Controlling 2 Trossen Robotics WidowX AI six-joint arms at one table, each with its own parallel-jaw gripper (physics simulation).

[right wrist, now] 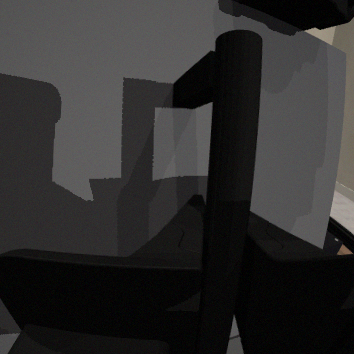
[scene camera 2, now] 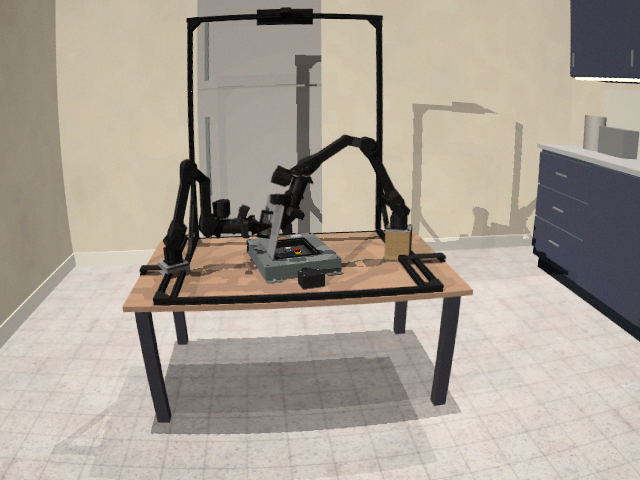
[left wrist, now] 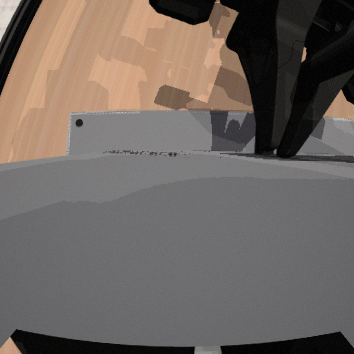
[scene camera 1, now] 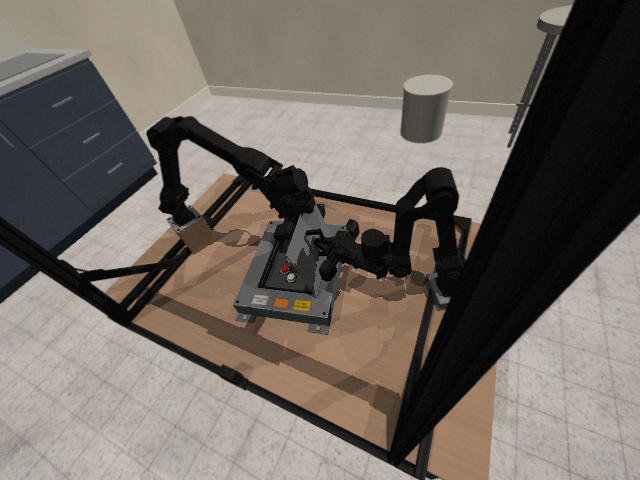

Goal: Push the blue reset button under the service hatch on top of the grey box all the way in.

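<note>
The grey box (scene camera 1: 280,311) (scene camera 2: 290,269) (left wrist: 140,131) sits mid-table. Its service hatch (scene camera 1: 304,229) (scene camera 2: 271,238) (left wrist: 175,246) (right wrist: 88,53) is tilted steeply up. My right gripper (scene camera 1: 320,245) (scene camera 2: 263,224) (left wrist: 276,152) (right wrist: 206,203) is shut on the hatch's black handle (right wrist: 235,105) and holds the hatch raised. My left gripper (scene camera 1: 283,234) (scene camera 2: 287,223) is shut and empty, up beside the raised hatch over the open bay. The blue button is hidden in every view. A red button (scene camera 1: 284,269) and a white button (scene camera 1: 290,277) show in the bay.
A tan block (scene camera 1: 196,235) (scene camera 2: 397,244) stands by the left arm's base. A black rail frame (scene camera 1: 237,376) (scene camera 2: 294,297) runs around the table. A small black block (scene camera 2: 311,277) sits against one side of the box. A black post (scene camera 1: 509,238) crosses the right of scene camera 1.
</note>
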